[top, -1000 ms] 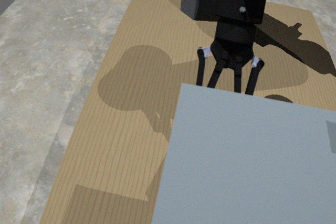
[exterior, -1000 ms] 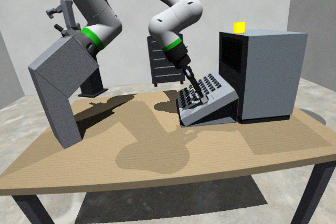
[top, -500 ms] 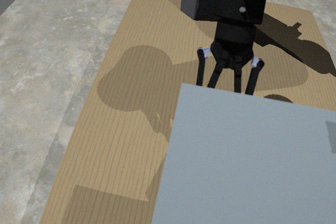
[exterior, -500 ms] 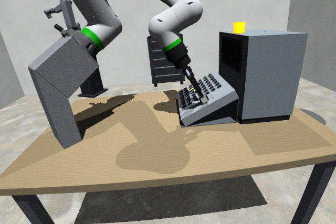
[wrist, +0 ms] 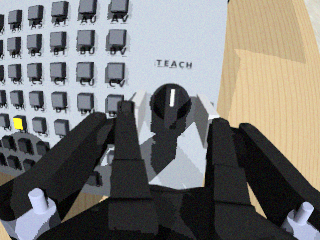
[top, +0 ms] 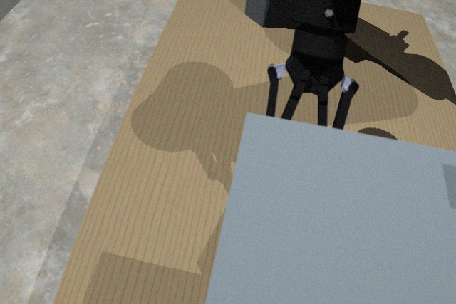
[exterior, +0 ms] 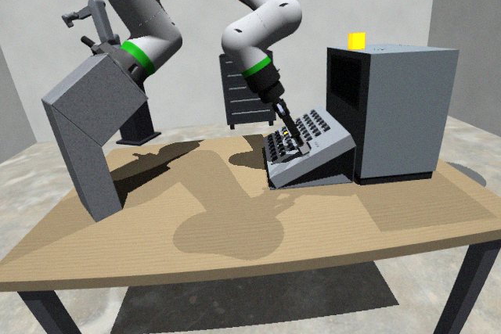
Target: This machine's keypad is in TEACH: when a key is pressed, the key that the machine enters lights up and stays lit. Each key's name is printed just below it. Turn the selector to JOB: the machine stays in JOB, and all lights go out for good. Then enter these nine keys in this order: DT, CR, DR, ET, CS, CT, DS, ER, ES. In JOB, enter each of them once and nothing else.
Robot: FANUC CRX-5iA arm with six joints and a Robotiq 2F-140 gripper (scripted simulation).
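My gripper is now 2 cm short of the black selector knob, 1 cm to the right of it and 2 cm above it. From my hand the other things lie so: sloped keypad: 1 cm behind, 12 cm to the left, 7 cm below.
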